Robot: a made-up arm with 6 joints. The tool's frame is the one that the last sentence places.
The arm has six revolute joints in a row. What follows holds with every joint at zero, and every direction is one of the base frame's.
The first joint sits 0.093 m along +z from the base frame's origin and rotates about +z.
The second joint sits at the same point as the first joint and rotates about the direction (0.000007, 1, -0.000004).
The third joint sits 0.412 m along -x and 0.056 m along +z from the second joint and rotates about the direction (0.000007, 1, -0.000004).
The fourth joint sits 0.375 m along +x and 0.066 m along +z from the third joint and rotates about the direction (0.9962, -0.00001, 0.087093).
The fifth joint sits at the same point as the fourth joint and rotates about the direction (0.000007, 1, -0.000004).
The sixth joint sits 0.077 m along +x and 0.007 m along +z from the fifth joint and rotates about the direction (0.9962, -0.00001, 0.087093).
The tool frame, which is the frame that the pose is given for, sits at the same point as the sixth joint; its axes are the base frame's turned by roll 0, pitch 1.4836 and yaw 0 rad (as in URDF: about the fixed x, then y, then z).
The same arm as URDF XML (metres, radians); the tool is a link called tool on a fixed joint. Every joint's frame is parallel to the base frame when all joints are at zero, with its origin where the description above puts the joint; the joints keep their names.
<robot name="arm">
  <joint name="tool_fixed" type="fixed">
    <parent link="link6"/>
    <child link="tool"/>
    <origin xyz="0 0 0" rpy="0 1.4836 0"/>
  </joint>
  <joint name="joint 6" type="continuous">
    <parent link="link5"/>
    <child link="link6"/>
    <origin xyz="0.077 0 0.007" rpy="0 0 0"/>
    <axis xyz="0.9962 0 0.0871"/>
  </joint>
  <joint name="joint 5" type="continuous">
    <parent link="link4"/>
    <child link="link5"/>
    <origin xyz="0 0 0" rpy="0 0 0"/>
    <axis xyz="0 1 0"/>
  </joint>
  <joint name="joint 4" type="continuous">
    <parent link="link3"/>
    <child link="link4"/>
    <origin xyz="0.375 0 0.066" rpy="0 0 0"/>
    <axis xyz="0.9962 0 0.0871"/>
  </joint>
  <joint name="joint 3" type="continuous">
    <parent link="link2"/>
    <child link="link3"/>
    <origin xyz="-0.412 0 0.056" rpy="0 0 0"/>
    <axis xyz="0 1 0"/>
  </joint>
  <joint name="joint 2" type="continuous">
    <parent link="link1"/>
    <child link="link2"/>
    <origin xyz="0 0 0" rpy="0 0 0"/>
    <axis xyz="0 1 0"/>
  </joint>
  <joint name="joint 1" type="continuous">
    <parent link="base"/>
    <child link="link1"/>
    <origin xyz="0 0 0.093" rpy="0 0 0"/>
    <axis xyz="0 0 1"/>
  </joint>
  <link name="base"/>
  <link name="link1"/>
  <link name="link2"/>
  <link name="link3"/>
  <link name="link4"/>
  <link name="link5"/>
  <link name="link6"/>
  <link name="tool"/>
</robot>

